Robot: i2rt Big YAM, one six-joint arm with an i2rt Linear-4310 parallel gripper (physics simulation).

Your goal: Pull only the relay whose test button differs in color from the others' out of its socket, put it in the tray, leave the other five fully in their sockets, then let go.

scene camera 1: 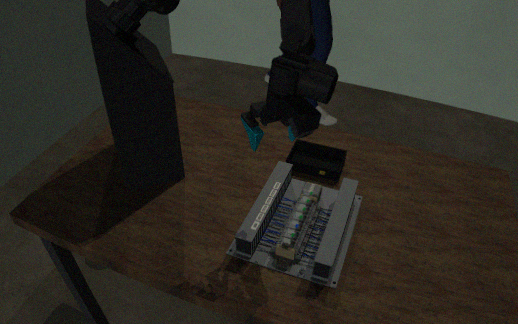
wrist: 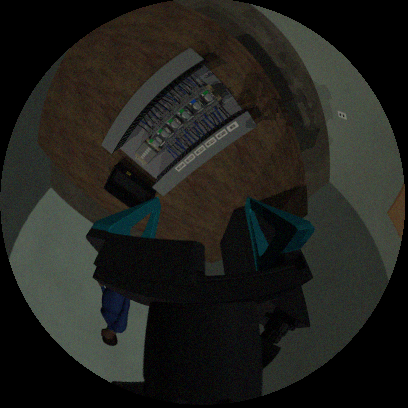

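Where they show: gripper, between the fingertips: (scene camera 1: 272,144) (wrist: 202,201); arm's base, origin of its link: (scene camera 1: 114,27) (wrist: 281,320).
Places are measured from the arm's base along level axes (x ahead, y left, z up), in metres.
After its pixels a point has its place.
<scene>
The relay with the blue button (scene camera 1: 297,226) {x 0.516, y 0.002, z -0.380 m} (wrist: 195,104) {x 0.505, y 0.004, z -0.382 m} sits in the row on the panel, second from the end farther from the tray. The other five relays have green buttons; one green-button relay (scene camera 1: 300,217) {x 0.509, y 0.032, z -0.380 m} (wrist: 184,113) {x 0.499, y 0.032, z -0.382 m} is its neighbour on the tray side. All six appear seated in the row, though the sockets are too small and dim to judge closely. The black tray (scene camera 1: 310,171) {x 0.427, y 0.261, z -0.437 m} (wrist: 131,187) {x 0.414, y 0.314, z -0.447 m} stands by the panel's near-robot end. My gripper (scene camera 1: 273,144) {x 0.415, y 0.050, z -0.216 m} (wrist: 202,201) {x 0.415, y 0.050, z -0.216 m} is open and empty, high above the table, to the left of the tray in the scene view.
The grey panel (scene camera 1: 356,212) {x 0.605, y 0.186, z -0.447 m} (wrist: 232,102) {x 0.473, y -0.083, z -0.447 m} carries two raised ducts beside the relay row: one with white labels (scene camera 1: 265,205) {x 0.414, y 0.027, z -0.386 m} (wrist: 206,150) {x 0.404, y 0.034, z -0.387 m} and a plain one (scene camera 1: 337,225) {x 0.594, y 0.061, z -0.387 m} (wrist: 142,90) {x 0.598, y 0.074, z -0.387 m}. Wires run between. A tall dark column (scene camera 1: 140,110) {x 0.073, y -0.021, z -0.200 m} stands on the table (scene camera 1: 425,215) {x 0.779, y 0.280, z -0.450 m} at left. A person stands behind the arm.
</scene>
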